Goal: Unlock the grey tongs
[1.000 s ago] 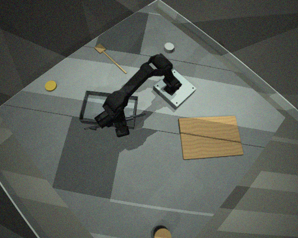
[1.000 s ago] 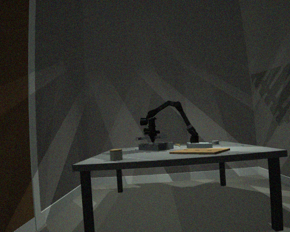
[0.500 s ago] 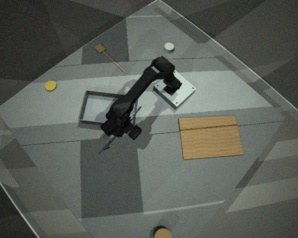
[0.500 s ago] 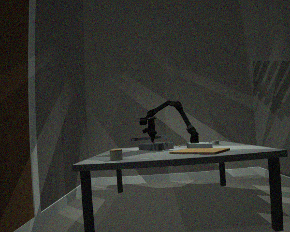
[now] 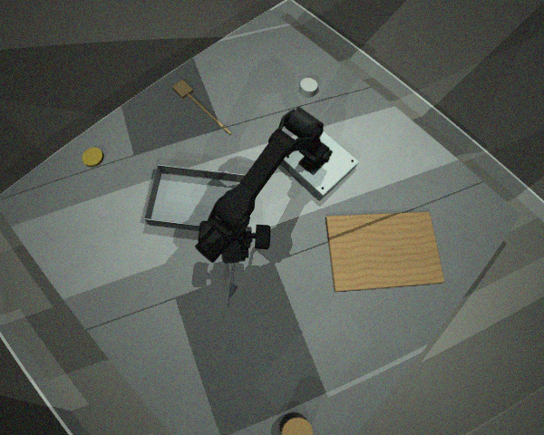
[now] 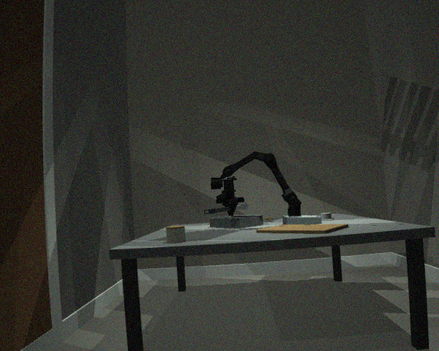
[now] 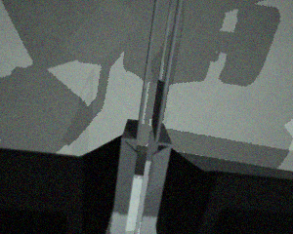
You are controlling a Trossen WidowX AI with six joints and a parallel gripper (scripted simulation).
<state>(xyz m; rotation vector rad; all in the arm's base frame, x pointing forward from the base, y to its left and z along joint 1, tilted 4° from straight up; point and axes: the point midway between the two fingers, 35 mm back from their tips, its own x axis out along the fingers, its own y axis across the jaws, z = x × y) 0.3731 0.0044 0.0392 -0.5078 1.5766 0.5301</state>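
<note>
Right now the wooden board is 31 cm behind my gripper tip, 35 cm to the left of it and 7 cm below it. Also, from my gripper tip: yellow lock piece: 7 cm ahead, 5 cm to the left, 4 cm above; roasting tin: 4 cm behind, 19 cm to the right, 5 cm below; yellow disc: 9 cm ahead, 58 cm to the right, 7 cm below.
</note>
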